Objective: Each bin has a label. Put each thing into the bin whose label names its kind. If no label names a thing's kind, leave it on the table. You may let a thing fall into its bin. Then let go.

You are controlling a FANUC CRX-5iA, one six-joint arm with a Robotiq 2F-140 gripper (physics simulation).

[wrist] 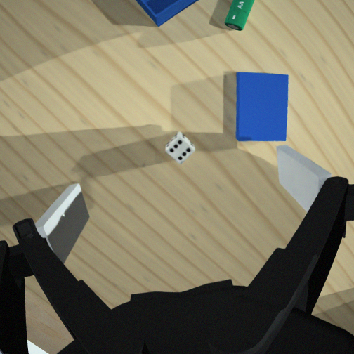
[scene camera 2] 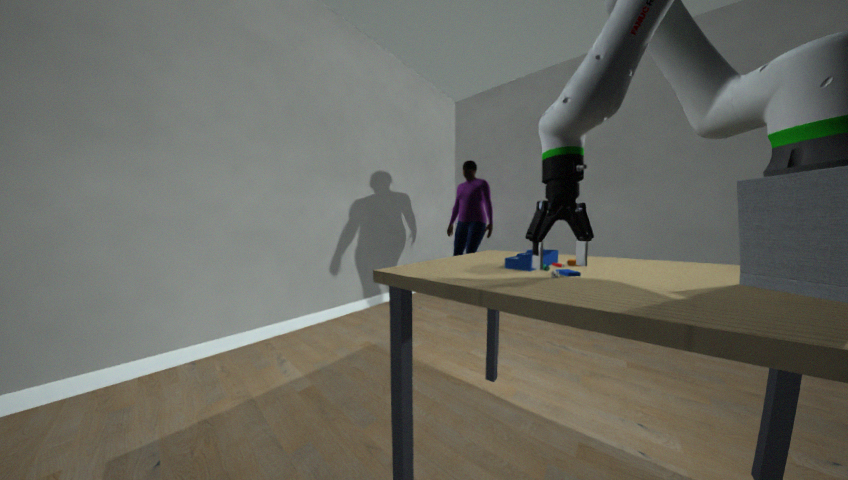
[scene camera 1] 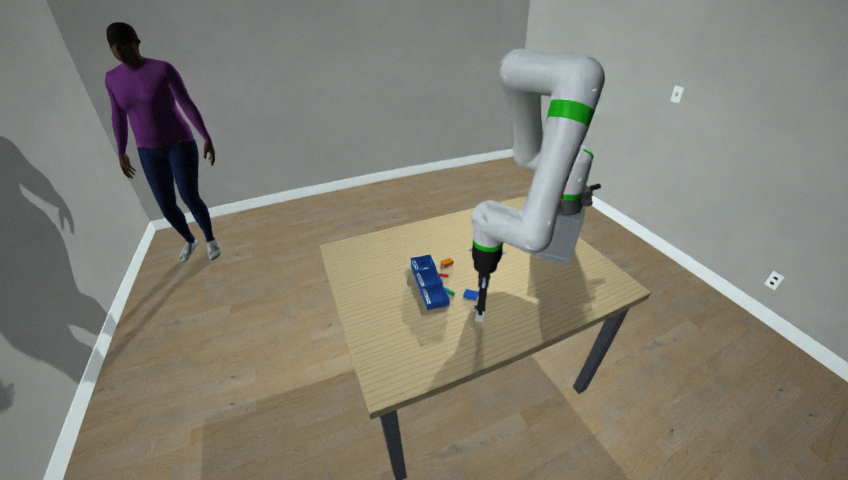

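Seen in the pictures: gripper, fingertip midpoint: [scene camera 2: 560, 267]; arm's base, link origin: [scene camera 2: 821, 169] [scene camera 1: 563, 203].
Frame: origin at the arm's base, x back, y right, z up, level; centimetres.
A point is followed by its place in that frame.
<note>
The blue three-compartment bin unit [scene camera 1: 438, 303] @[x -58.1, y -13.1, z -22.7 cm] [scene camera 2: 517, 262] @[x -58.1, y -13.1, z -22.7 cm] [wrist: 161, 16] has white labels, too small to read here. A white die with black dots [wrist: 180, 147] [scene camera 2: 555, 274] @[x -45.7, y -18.8, z -24.0 cm] lies on the table. A blue block [scene camera 1: 470, 294] @[x -44.8, y -11.7, z -24.0 cm] [scene camera 2: 569, 272] @[x -43.5, y -13.6, z -23.9 cm] [wrist: 262, 107] lies beside it. A green AA battery [scene camera 1: 449, 292] @[x -51.8, y -8.1, z -23.9 cm] [wrist: 240, 14] lies near the bins; a small red thing [scene camera 1: 443, 275] @[x -50.4, y 1.9, z -24.2 cm] [scene camera 2: 557, 265] @[x -50.2, y 1.7, z -24.6 cm] and an orange block [scene camera 1: 446, 261] @[x -46.5, y 8.5, z -23.2 cm] [scene camera 2: 571, 262] @[x -47.0, y 7.2, z -23.9 cm] lie farther along. My gripper [scene camera 1: 479, 314] @[x -44.6, y -19.4, z -21.9 cm] [scene camera 2: 559, 256] @[x -44.6, y -19.4, z -21.9 cm] [wrist: 179, 182] is open and empty, low over the table, the die ahead of the line between its fingertips in the wrist view.
The wooden table [scene camera 1: 404, 380] @[x -77.9, y -37.4, z -24.9 cm] [scene camera 2: 452, 279] @[x -64.7, y -38.0, z -25.0 cm] carries the bins, the loose things and the arm's grey pedestal [scene camera 1: 562, 237] @[x -2.8, y -7.0, z -11.1 cm] [scene camera 2: 791, 231] @[x -5.0, y -4.9, z -12.4 cm]. The blue block is close to the right fingertip in the wrist view. A person in a purple top [scene camera 1: 145, 104] [scene camera 2: 471, 202] stands beyond the table.
</note>
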